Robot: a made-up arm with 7 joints.
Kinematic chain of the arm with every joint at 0, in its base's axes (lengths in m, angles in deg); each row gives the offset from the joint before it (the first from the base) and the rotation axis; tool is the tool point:
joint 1: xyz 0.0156 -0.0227 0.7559 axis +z
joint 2: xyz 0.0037 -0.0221 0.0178 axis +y
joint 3: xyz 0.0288 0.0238 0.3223 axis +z
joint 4: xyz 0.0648 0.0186 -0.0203 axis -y
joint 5: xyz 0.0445 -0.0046 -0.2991 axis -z
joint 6: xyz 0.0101 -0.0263 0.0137 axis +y
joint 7: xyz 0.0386 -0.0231 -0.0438 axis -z
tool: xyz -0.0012 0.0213 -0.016
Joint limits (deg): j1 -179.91..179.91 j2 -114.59..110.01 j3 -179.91..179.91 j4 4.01..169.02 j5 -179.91..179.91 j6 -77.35..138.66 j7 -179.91..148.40
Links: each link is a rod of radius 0.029 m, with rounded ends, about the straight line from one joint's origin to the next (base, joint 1, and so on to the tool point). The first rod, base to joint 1, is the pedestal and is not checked.
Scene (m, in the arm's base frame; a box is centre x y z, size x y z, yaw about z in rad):
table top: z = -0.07
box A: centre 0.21 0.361 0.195 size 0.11 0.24 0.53 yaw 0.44
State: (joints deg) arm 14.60 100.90 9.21 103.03 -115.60 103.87 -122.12
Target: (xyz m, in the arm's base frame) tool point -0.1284 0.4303 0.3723
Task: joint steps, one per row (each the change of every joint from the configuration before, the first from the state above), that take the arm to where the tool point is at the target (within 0.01 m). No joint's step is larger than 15 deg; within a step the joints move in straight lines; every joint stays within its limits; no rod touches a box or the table.
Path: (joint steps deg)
1: 8.70 -10.34 1.99 7.25 12.87 3.32 -0.90
2: 8.70 -10.34 1.98 7.25 12.88 3.32 -0.90
3: 8.70 -10.35 1.99 7.25 12.87 3.32 -0.90
4: 8.70 -10.34 1.99 7.25 12.88 3.32 -0.90
5: 8.70 -10.34 1.98 7.25 12.87 3.32 -0.90
6: 8.70 -10.34 1.99 7.25 12.88 3.32 -0.90
7: 8.70 -10.35 1.99 7.25 12.87 3.32 -0.90
8: 0.54 11.10 2.56 -6.75 -14.13 -5.90 -0.11
9: 0.54 11.10 2.56 -6.75 -14.14 -5.90 -0.11
10: 0.53 11.09 2.57 -6.75 -14.13 -5.90 -0.11
11: 0.54 11.10 2.56 -6.75 -14.14 -5.90 -0.11
12: 0.54 11.10 2.57 -6.75 -14.13 -5.90 -0.11
13: 0.53 11.09 2.56 -6.75 -14.14 -5.90 -0.11
14: 0.54 11.10 2.57 -6.75 -14.13 -5.90 -0.11

